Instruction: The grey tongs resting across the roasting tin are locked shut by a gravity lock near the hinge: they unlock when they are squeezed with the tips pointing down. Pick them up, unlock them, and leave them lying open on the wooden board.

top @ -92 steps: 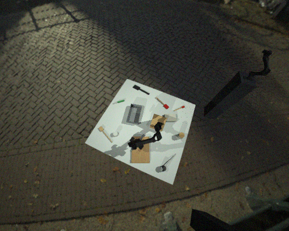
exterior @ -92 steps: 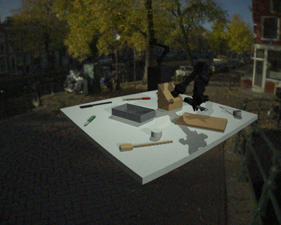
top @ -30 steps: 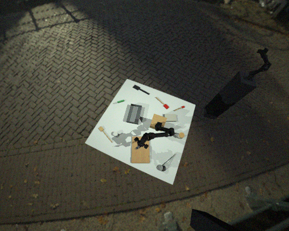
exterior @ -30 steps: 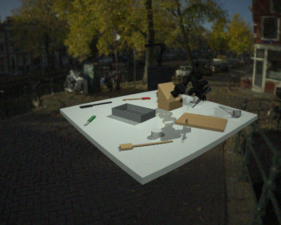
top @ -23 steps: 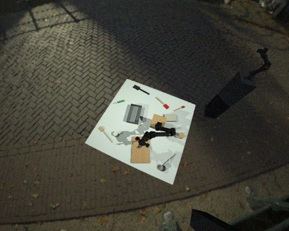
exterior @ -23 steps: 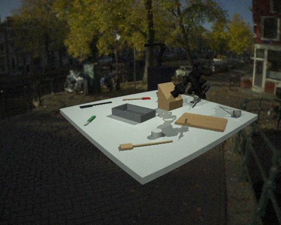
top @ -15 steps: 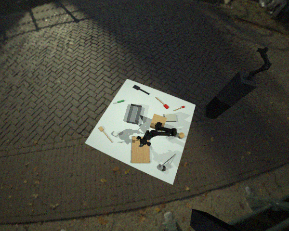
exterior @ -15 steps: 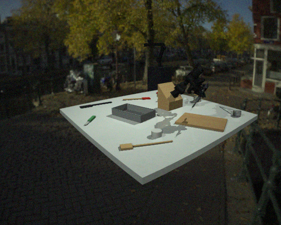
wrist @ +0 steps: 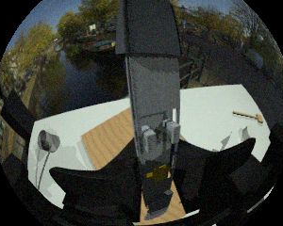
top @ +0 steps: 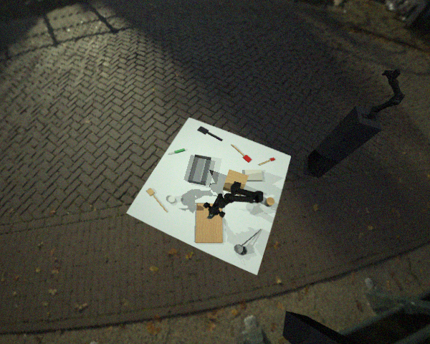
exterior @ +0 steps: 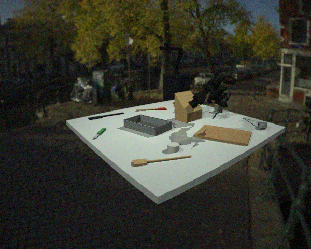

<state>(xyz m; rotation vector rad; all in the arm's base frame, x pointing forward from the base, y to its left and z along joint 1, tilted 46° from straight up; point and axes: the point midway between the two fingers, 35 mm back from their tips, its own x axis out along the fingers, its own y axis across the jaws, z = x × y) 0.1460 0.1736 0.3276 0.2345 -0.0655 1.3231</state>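
Now: gripper tip 18 cm above the wooden board. Also, from my gripper tip: jar 51 cm behind, 34 cm to the right, 16 cm below; then roasting tin 48 cm to the right, 24 cm ahead, 16 cm below; then yellow mark 4 cm to the right, 2 cm above, 1 cm behind.
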